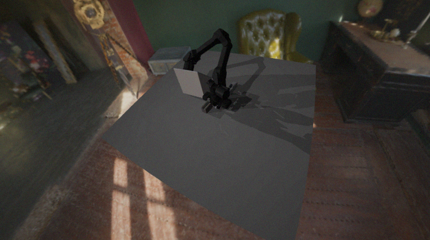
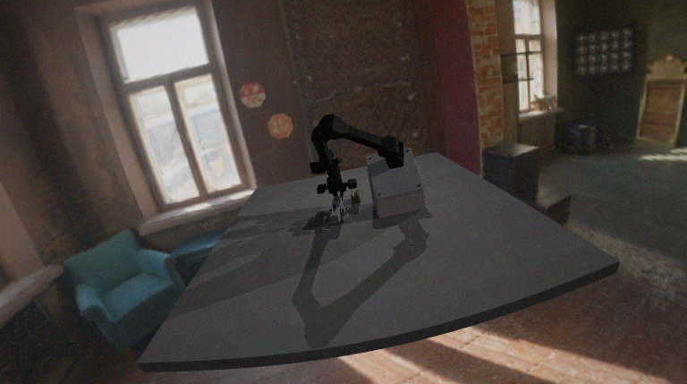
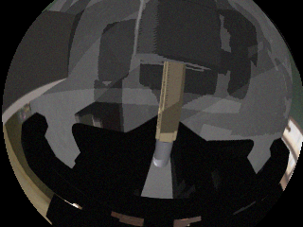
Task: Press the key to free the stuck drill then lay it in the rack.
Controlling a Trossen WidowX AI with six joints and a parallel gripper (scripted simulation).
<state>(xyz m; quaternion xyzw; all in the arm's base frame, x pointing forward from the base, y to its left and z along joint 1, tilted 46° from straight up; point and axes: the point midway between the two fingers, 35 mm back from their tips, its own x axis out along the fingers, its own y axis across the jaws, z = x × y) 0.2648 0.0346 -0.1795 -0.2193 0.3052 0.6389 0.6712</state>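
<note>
Now: the drill 40 mm to the left of my gripper tip and 30 mm above it. From my gripper tip the other things lie so: light-grey slotted block: 140 mm to the left, 30 mm above, 20 mm ahead; dark ribbed block: 80 mm behind, 20 mm to the right.
</note>
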